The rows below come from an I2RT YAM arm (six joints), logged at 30 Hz.
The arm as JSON. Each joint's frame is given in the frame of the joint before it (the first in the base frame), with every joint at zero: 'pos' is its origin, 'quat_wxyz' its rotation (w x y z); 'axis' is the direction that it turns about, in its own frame. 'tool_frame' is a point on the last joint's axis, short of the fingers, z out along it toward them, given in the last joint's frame.
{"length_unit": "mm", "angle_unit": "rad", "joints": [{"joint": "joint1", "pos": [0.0, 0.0, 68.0], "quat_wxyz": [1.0, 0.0, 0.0, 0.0], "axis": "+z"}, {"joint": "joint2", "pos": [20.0, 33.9, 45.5], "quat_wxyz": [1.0, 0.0, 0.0, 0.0], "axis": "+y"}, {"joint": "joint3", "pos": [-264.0, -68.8, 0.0], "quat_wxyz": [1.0, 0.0, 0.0, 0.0], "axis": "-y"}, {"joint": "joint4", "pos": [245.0, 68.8, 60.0], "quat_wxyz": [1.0, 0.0, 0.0, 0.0], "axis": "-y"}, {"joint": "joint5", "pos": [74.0, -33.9, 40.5], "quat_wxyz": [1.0, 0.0, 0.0, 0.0], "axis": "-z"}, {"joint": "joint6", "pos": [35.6, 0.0, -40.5], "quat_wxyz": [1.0, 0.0, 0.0, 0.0], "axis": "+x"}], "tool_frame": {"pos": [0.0, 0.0, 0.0], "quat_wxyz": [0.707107, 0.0, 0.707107, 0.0]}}
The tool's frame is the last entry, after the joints.
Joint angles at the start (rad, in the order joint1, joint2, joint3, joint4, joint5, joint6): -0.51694, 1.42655, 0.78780, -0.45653, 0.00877, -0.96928
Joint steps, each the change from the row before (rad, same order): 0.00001, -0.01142, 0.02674, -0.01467, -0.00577, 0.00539; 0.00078, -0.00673, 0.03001, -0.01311, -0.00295, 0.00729; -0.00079, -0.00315, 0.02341, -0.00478, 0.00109, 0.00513; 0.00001, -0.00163, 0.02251, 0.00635, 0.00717, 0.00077; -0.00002, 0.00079, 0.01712, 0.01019, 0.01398, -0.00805; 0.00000, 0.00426, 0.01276, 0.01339, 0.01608, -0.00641; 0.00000, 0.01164, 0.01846, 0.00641, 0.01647, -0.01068; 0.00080, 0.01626, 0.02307, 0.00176, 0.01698, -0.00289; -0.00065, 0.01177, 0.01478, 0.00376, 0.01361, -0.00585; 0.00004, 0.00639, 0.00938, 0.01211, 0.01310, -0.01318; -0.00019, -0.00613, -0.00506, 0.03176, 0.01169, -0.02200; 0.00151, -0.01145, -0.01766, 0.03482, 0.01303, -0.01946; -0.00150, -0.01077, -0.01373, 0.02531, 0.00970, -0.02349; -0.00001, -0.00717, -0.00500, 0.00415, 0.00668, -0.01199
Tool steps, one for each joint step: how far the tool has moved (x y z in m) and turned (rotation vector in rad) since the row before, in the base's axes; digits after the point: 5 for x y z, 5 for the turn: 0.00259, -0.00123, 0.00969, -0.00500, -0.02422, -0.00205; 0.00330, -0.00151, 0.00971, -0.00634, -0.02359, -0.00414; 0.00273, -0.00184, 0.00746, -0.00931, -0.01977, -0.00576; 0.00346, -0.00226, 0.00755, -0.02000, -0.02371, -0.00445; 0.00297, -0.00226, 0.00563, -0.02704, -0.01499, -0.00108; 0.00284, -0.00228, 0.00365, -0.02536, -0.01054, -0.00400; 0.00372, -0.00279, 0.00302, -0.02333, -0.00138, -0.00108; 0.00450, -0.00298, 0.00287, -0.01748, 0.00028, -0.00704; 0.00299, -0.00248, 0.00161, -0.01561, 0.00161, -0.00422; 0.00250, -0.00194, 0.00198, -0.02285, -0.00299, 0.00239; 0.00082, -0.00101, 0.00237, -0.03498, -0.01524, 0.00940; -0.00089, 0.00050, 0.00018, -0.03257, -0.01180, 0.00758; -0.00146, -0.00009, 0.00056, -0.02944, -0.00554, 0.00917; -0.00122, 0.00042, 0.00075, -0.01362, 0.00235, 0.00408
